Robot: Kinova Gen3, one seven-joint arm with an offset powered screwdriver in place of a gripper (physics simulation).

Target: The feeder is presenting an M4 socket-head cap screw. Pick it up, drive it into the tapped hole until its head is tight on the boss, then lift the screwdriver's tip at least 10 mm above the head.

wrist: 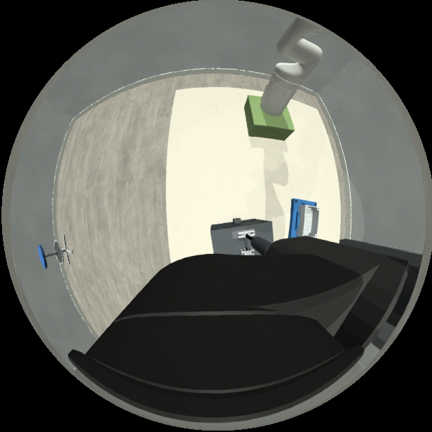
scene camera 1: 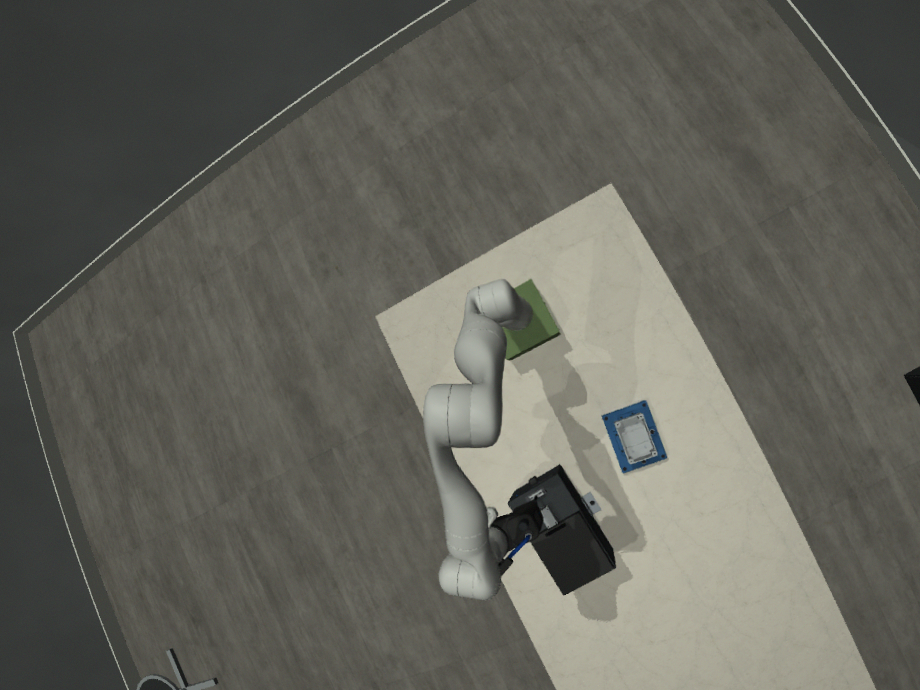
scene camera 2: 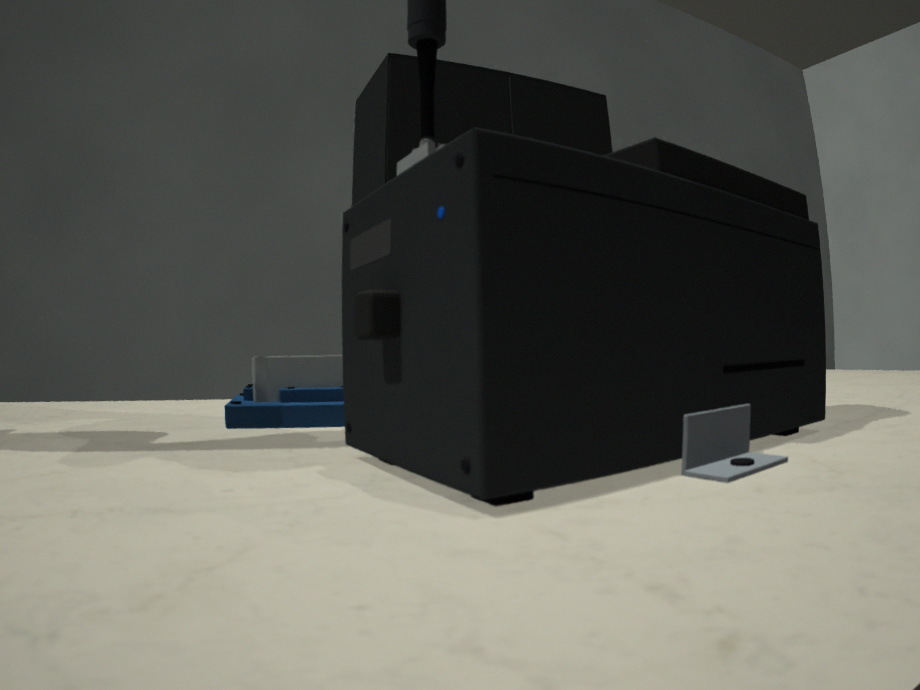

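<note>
The black screw feeder (scene camera 1: 573,555) (scene camera 2: 631,319) (wrist: 222,244) stands on the table. My screwdriver's tip (scene camera 2: 427,136) (wrist: 249,237) points down and is at the small light presenting block (scene camera 2: 413,161) on top of the feeder, touching it or very close. No screw can be made out; the place under the tip is too small to tell whether one sits on the bit. The light grey housing (scene camera 1: 636,438) (scene camera 2: 308,371) (wrist: 309,221) sits in a blue fixture (scene camera 1: 627,412) (scene camera 2: 286,414) (wrist: 295,210), apart from the tool. Its tapped hole cannot be made out.
A green block (scene camera 1: 541,320) (wrist: 267,131) is at the arm's base. A small grey bracket (scene camera 1: 592,503) (scene camera 2: 715,438) stands by the feeder, on the housing's side in scene camera 1. A taller black box (scene camera 2: 483,96) rises behind the bit in scene camera 2.
</note>
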